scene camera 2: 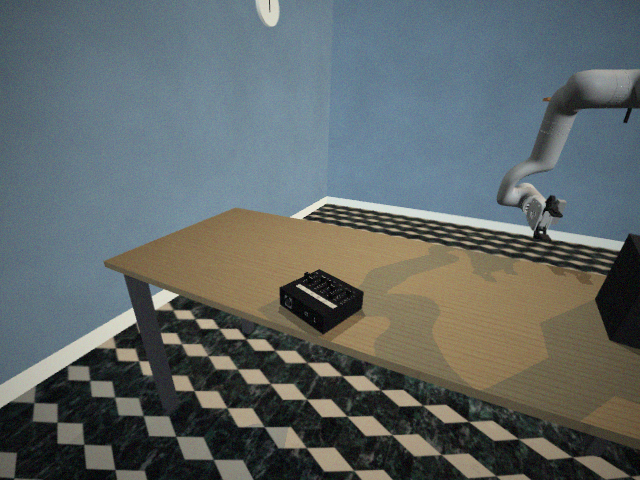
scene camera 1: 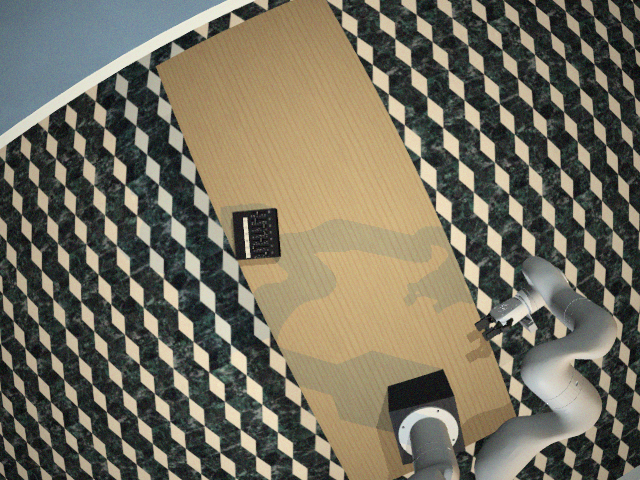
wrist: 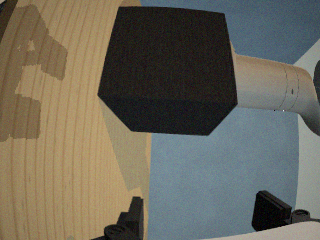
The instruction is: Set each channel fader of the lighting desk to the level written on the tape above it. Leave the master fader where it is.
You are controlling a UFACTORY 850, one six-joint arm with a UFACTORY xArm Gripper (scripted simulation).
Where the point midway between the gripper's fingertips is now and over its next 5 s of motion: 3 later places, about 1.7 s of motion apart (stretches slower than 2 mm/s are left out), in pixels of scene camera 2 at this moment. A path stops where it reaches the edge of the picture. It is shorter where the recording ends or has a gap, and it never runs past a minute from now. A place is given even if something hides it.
My gripper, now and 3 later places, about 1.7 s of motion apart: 552,228; 418,231; 324,243; 335,234
